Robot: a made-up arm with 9 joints. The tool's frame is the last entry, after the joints.
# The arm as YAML. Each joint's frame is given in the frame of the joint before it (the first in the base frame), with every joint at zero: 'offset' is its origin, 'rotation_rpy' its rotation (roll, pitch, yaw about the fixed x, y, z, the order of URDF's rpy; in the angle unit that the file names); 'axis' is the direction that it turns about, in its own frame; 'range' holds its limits. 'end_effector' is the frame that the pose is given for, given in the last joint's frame.
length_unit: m
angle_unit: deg
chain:
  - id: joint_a
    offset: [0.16, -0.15, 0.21]
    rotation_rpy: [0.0, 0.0, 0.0]
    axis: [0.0, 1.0, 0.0]
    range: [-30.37, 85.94]
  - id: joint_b
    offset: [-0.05, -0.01, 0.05]
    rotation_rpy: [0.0, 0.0, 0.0]
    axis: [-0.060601, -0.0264, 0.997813]
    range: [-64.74, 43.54]
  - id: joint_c
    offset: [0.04, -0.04, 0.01]
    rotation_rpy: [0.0, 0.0, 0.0]
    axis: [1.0, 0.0, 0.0]
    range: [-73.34, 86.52]
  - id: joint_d
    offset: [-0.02, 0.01, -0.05]
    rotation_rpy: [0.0, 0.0, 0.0]
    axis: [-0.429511, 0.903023, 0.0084]
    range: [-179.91, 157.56]
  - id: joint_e
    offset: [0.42, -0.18, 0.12]
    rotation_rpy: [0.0, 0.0, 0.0]
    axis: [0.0, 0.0, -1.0]
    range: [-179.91, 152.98]
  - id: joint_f
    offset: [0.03, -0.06, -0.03]
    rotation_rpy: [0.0, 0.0, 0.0]
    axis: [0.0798, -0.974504, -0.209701]
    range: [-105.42, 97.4]
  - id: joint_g
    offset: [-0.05, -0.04, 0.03]
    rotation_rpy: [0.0, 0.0, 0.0]
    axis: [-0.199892, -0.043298, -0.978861]
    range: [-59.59, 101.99]
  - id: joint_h
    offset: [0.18, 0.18, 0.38]
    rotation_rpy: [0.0, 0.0, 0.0]
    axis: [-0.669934, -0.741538, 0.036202]
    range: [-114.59, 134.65]
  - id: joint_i
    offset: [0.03, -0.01, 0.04]
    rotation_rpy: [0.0, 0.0, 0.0]
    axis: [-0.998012, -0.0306, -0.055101]
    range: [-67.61, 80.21]
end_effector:
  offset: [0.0, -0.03, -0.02]
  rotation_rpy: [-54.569, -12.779, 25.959]
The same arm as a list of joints. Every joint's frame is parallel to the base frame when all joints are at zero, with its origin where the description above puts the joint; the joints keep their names.
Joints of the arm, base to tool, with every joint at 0 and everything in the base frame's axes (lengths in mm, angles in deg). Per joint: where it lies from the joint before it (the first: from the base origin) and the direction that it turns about. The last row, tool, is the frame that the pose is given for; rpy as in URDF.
joint_a: origin 160 -150 210 axis 0 1 0
joint_b: origin -50 -10 50 axis -0.060601 -0.0264 0.997813
joint_c: origin 40 -40 10 axis 1 0 0
joint_d: origin -20 10 -50 axis -0.429511 0.903023 0.0084
joint_e: origin 420 -180 120 axis 0 0 -1
joint_f: origin 30 -60 -30 axis 0.0798 -0.974504 -0.209701
joint_g: origin -50 -40 30 axis -0.199892 -0.043298 -0.978861
joint_h: origin 180 180 380 axis -0.669934 -0.741538 0.036202
joint_i: origin 30 -10 40 axis -0.998012 -0.0306 -0.055101
tool: origin 0 -30 -20 rpy -54.57 -12.78 25.96
Joint limits (deg, base to tool): -30.37..85.94 -64.74..43.54 -73.34..86.52 -179.91..157.56 -179.91..152.98 -105.42..97.4 -59.59..101.99 -114.59..134.65 -67.61..80.21

